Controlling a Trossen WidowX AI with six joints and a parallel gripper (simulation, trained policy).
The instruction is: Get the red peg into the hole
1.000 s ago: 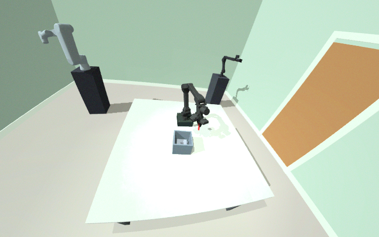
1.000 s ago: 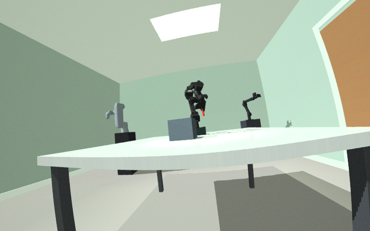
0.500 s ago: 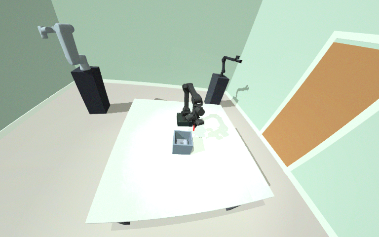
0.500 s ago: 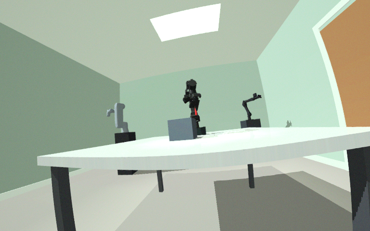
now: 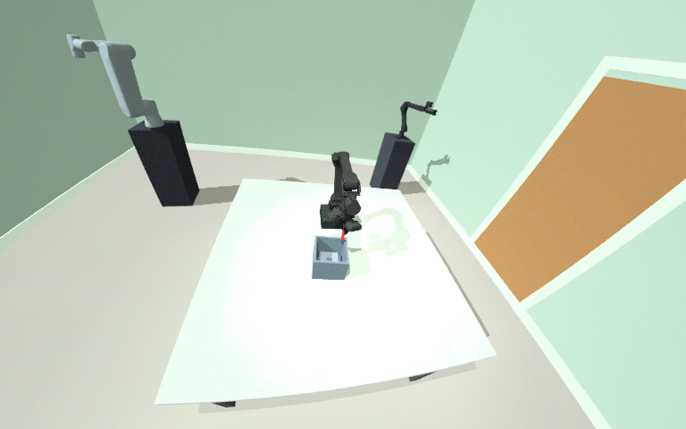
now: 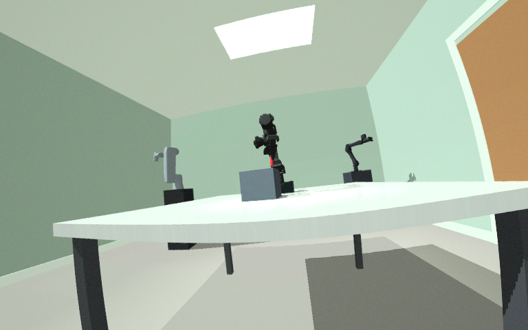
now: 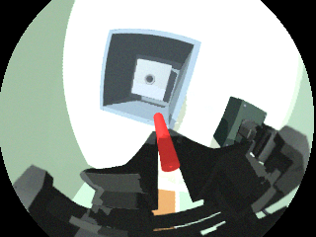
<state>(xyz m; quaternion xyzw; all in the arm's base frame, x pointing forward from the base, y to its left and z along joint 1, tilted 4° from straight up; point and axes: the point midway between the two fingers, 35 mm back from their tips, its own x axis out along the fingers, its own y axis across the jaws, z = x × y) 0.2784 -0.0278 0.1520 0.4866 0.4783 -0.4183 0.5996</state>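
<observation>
Now: the pale plate 4 cm ahead of my gripper tip, 7 cm to the right of it and 14 cm below it. From my gripper tip the other things lie so: red peg (1 cm above).
</observation>
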